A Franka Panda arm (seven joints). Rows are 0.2 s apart.
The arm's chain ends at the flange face. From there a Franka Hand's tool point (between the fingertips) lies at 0.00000 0.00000 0.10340 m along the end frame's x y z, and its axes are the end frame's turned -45 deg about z.
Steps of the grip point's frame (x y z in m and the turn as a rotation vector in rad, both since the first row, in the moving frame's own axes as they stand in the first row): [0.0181, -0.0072, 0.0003, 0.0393, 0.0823, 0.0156]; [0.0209, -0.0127, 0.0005, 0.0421, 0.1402, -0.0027]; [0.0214, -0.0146, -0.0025, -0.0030, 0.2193, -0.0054]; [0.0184, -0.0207, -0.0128, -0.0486, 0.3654, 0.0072]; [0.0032, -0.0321, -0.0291, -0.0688, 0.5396, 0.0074]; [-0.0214, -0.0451, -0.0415, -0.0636, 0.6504, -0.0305]
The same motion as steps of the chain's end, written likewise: [0.0045, -0.0090, 0.0007, 0.0860, 0.0304, 0.0156]; [-0.0013, -0.0105, 0.0016, 0.1289, 0.0694, -0.0027]; [-0.0113, -0.0097, 0.0000, 0.1529, 0.1572, -0.0054]; [-0.0313, -0.0051, -0.0059, 0.2240, 0.2927, 0.0072]; [-0.0629, 0.0076, -0.0142, 0.3329, 0.4302, 0.0074]; [-0.0950, 0.0239, -0.0202, 0.4149, 0.5049, -0.0305]
